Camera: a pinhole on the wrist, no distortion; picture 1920 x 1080 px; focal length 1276.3 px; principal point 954.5 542.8 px. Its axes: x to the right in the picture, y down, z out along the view. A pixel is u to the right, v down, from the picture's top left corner.
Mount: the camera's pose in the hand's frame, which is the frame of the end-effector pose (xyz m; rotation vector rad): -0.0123 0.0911 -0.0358 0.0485 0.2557 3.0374
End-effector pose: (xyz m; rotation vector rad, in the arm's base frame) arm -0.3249 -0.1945 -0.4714 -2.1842 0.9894 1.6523
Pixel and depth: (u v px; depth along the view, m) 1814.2 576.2 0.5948
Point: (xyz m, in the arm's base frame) -0.9413 0.1026 -0.2603
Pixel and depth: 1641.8 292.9 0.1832
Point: -0.5511 -0.2032 -0.3925
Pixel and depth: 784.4 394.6 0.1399
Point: -0.4797 -0.2407 -0.4901
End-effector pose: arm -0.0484 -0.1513 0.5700 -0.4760 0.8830 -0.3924
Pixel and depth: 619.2 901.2 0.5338
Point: 0.4449 -0.0858 0.7522
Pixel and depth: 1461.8 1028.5 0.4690
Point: 0.2121 0.0648 0.9389
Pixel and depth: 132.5 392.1 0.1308
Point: 0.0836 -0.0715 0.5029
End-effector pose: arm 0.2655 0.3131 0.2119 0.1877 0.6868 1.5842
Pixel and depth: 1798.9 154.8 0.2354
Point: 0.2005 0.2318 0.5180
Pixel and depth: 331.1 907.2 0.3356
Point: 0.3656 0.5576 0.4356
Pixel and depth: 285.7 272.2 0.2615
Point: 0.2007 0.5140 0.4344
